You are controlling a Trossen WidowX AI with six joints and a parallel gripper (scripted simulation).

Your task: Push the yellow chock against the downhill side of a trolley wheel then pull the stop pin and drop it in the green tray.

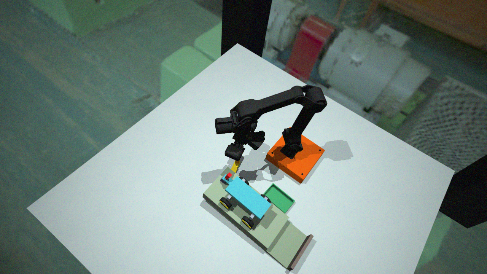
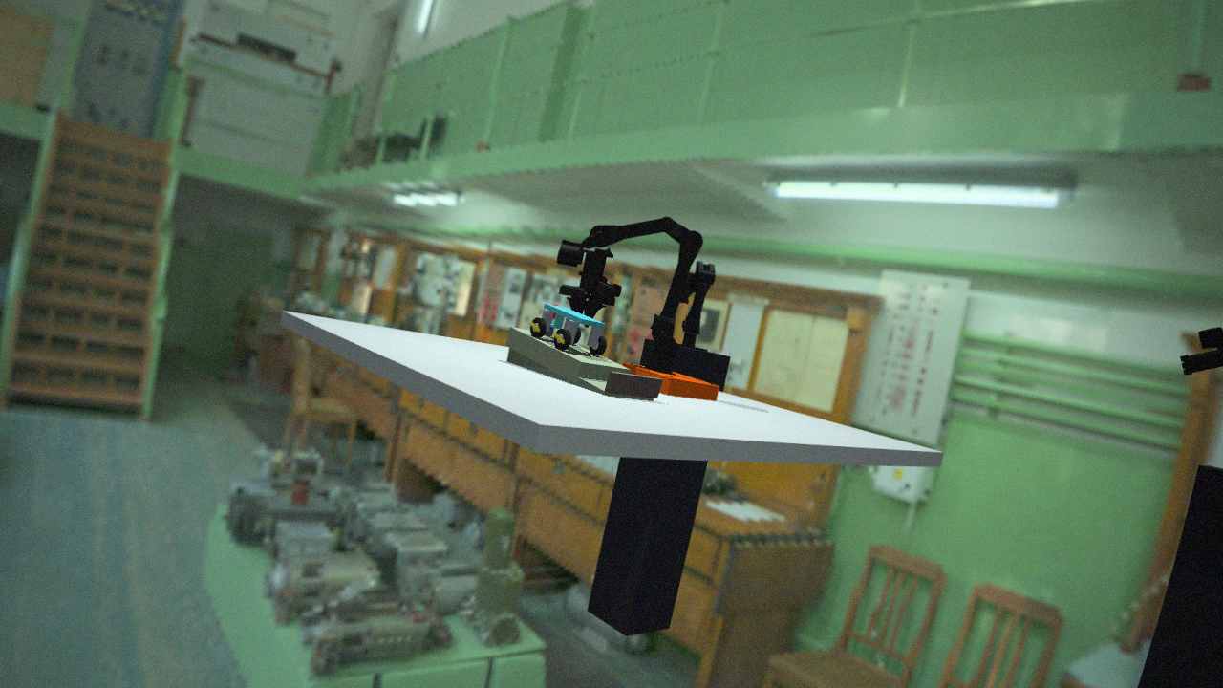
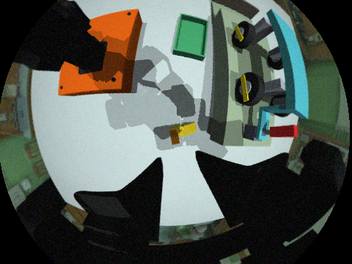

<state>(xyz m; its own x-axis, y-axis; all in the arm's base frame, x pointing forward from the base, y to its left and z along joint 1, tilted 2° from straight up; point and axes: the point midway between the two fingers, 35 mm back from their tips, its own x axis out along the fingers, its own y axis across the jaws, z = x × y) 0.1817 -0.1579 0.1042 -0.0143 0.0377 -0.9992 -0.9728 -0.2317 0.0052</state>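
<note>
The yellow chock is 10 cm below my gripper tip and 2 cm ahead of it. From my gripper tip the other things lie so: brown lip: 42 cm to the left, 16 cm ahead, 10 cm below; red-headed stop pin: 14 cm ahead, 4 cm to the left; cyan trolley: 16 cm ahead, 15 cm to the left, 1 cm below.
</note>
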